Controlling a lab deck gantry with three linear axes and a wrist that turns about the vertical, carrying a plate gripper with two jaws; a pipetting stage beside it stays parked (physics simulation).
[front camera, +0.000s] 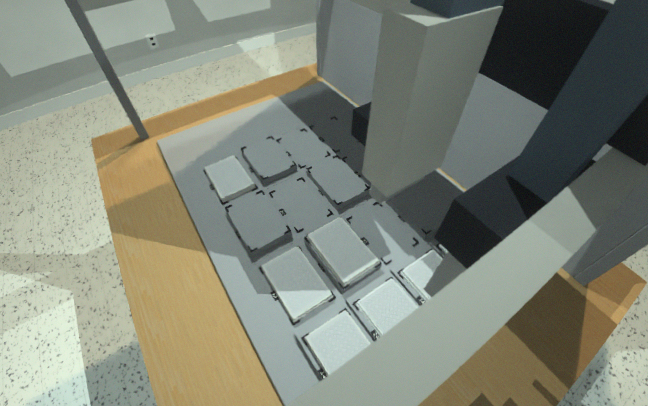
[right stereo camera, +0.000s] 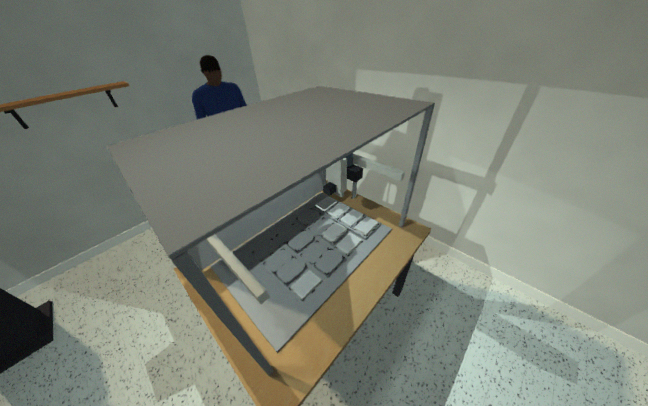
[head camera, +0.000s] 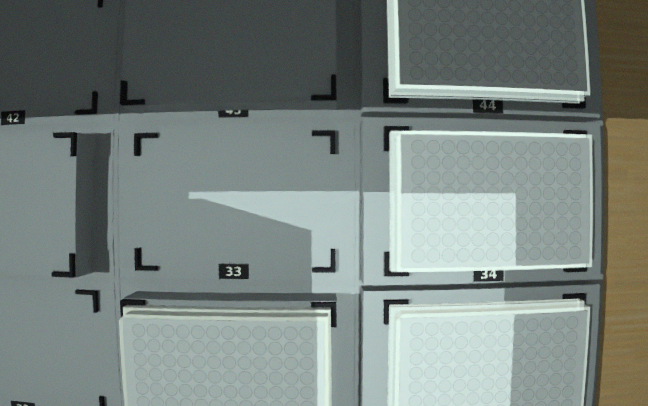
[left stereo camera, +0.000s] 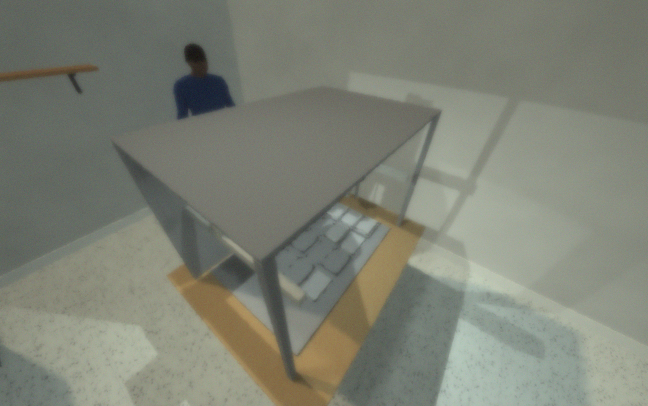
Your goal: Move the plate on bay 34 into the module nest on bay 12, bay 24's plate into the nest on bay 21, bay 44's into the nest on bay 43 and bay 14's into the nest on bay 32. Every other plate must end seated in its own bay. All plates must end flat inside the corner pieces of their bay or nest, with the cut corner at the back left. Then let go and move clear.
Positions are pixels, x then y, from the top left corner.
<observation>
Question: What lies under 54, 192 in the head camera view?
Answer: A bay 32 module nest.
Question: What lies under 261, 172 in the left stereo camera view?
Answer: A hood.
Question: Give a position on a frame post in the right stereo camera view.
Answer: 184, 262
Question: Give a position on a frame post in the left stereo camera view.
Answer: At 267, 273
</observation>
